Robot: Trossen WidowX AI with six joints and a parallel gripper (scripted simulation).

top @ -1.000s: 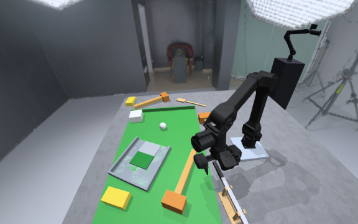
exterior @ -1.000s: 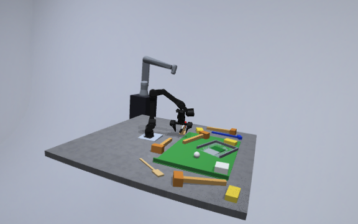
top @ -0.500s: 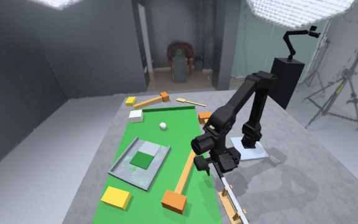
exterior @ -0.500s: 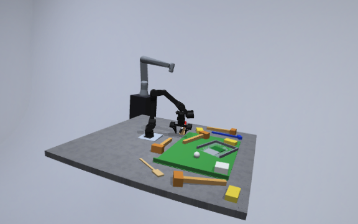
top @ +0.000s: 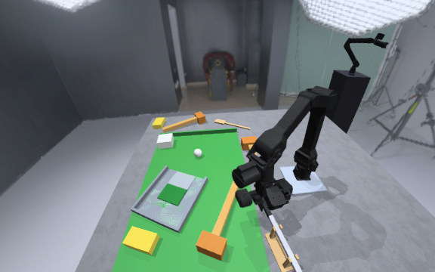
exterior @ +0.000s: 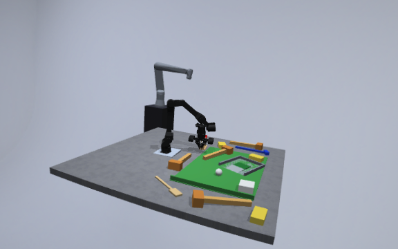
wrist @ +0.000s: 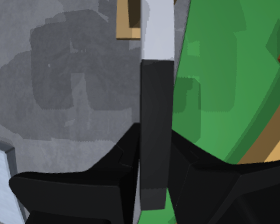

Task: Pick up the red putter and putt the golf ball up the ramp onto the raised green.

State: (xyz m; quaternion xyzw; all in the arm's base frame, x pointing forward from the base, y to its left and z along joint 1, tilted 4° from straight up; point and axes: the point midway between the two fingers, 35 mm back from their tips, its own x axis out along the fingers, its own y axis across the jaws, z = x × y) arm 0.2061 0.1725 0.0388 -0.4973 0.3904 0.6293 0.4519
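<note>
Right now the red putter is 4 cm behind my gripper tip, 11 cm to the left of it and 3 cm above it. From my gripper tip the other things lie so: white golf ball: 28 cm ahead, 31 cm to the right, 1 cm below; white block: 49 cm ahead, 42 cm to the right; wooden stand: 4 cm behind, 13 cm to the left.
</note>
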